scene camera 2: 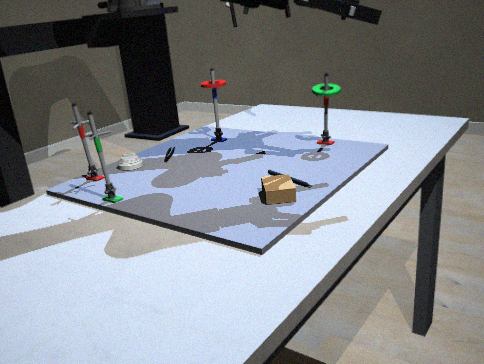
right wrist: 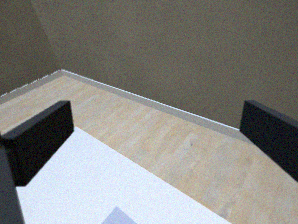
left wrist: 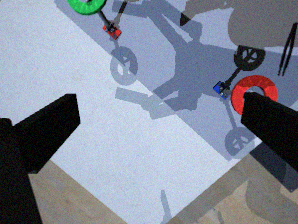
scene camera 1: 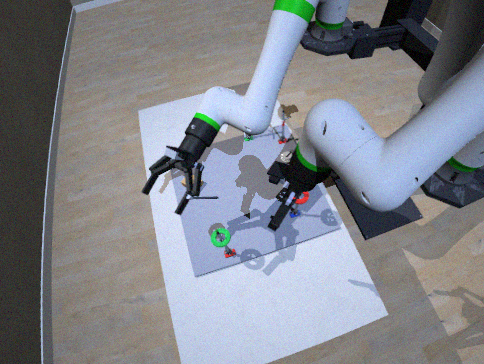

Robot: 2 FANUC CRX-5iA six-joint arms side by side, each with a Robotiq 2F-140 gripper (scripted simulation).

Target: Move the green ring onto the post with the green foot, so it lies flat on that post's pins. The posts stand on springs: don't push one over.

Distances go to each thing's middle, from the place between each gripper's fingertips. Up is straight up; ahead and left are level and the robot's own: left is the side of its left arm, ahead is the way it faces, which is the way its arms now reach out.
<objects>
Now: left hand [scene camera 1: 282, 208] 160 mm above the red ring [left wrist: 265, 84], 120 mm past it and 90 mm to the left of it. The rest, counted from my left hand: wooden block [scene camera 2: 277, 189] (390 mm to the right, 320 mm below, 240 mm ahead).
The wooden block is 320 mm below my right hand [scene camera 1: 160, 203], 230 mm to the right of it and 100 mm behind it. From my right hand the other things lie so: red ring 460 mm behind, 170 mm below, 70 mm to the left.
</objects>
